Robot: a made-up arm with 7 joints. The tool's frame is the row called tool.
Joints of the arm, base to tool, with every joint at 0 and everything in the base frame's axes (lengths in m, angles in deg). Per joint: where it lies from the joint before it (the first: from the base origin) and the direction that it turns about. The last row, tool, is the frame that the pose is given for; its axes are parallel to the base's.
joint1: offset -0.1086 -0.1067 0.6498 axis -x
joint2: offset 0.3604 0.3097 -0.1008 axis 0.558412 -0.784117 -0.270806
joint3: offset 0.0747 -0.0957 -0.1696 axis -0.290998 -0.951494 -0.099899
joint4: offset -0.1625 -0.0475 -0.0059 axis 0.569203 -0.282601 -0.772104
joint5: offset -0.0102 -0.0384 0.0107 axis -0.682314 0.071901 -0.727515
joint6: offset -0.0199 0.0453 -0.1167 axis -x
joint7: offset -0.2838 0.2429 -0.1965 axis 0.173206 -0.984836 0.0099
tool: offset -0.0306 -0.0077 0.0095
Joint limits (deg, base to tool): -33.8..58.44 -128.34..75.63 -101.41..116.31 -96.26..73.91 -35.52..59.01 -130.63..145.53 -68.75..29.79
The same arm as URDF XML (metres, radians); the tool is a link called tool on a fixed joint. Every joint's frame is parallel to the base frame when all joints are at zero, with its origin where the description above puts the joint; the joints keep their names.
<robot name="arm">
  <joint name="tool_joint" type="fixed">
    <parent link="link7"/>
    <child link="tool"/>
    <origin xyz="-0.0306 -0.0077 0.0095" rpy="0 0 0"/>
  </joint>
  <joint name="joint7" type="revolute">
    <parent link="link6"/>
    <child link="link7"/>
    <origin xyz="-0.2838 0.2429 -0.1965" rpy="0 0 0"/>
    <axis xyz="0.173206 -0.984836 0.0099"/>
    <limit lower="-1.1999" upper="0.5199"/>
  </joint>
  <joint name="joint6" type="revolute">
    <parent link="link5"/>
    <child link="link6"/>
    <origin xyz="-0.0199 0.0453 -0.1167" rpy="0 0 0"/>
    <axis xyz="-1 0 0"/>
    <limit lower="-2.2799" upper="2.54"/>
  </joint>
  <joint name="joint5" type="revolute">
    <parent link="link4"/>
    <child link="link5"/>
    <origin xyz="-0.0102 -0.0384 0.0107" rpy="0 0 0"/>
    <axis xyz="-0.682314 0.071901 -0.727515"/>
    <limit lower="-0.6199" upper="1.0299"/>
  </joint>
  <joint name="joint4" type="revolute">
    <parent link="link3"/>
    <child link="link4"/>
    <origin xyz="-0.1625 -0.0475 -0.0059" rpy="0 0 0"/>
    <axis xyz="0.569203 -0.282601 -0.772104"/>
    <limit lower="-1.6801" upper="1.29"/>
  </joint>
  <joint name="joint3" type="revolute">
    <parent link="link2"/>
    <child link="link3"/>
    <origin xyz="0.0747 -0.0957 -0.1696" rpy="0 0 0"/>
    <axis xyz="-0.290998 -0.951494 -0.099899"/>
    <limit lower="-1.7699" upper="2.03"/>
  </joint>
  <joint name="joint2" type="revolute">
    <parent link="link1"/>
    <child link="link2"/>
    <origin xyz="0.3604 0.3097 -0.1008" rpy="0 0 0"/>
    <axis xyz="0.558412 -0.784117 -0.270806"/>
    <limit lower="-2.24" upper="1.32"/>
  </joint>
  <joint name="joint1" type="revolute">
    <parent link="base_link"/>
    <child link="link1"/>
    <origin xyz="-0.1086 -0.1067 0.6498" rpy="0 0 0"/>
    <axis xyz="-1 0 0"/>
    <limit lower="-0.5899" upper="1.02"/>
  </joint>
  <link name="base_link"/>
  <link name="link1"/>
  <link name="link2"/>
  <link name="link3"/>
  <link name="link4"/>
  <link name="link5"/>
  <link name="link6"/>
  <link name="link7"/>
  <link name="tool"/>
</robot>

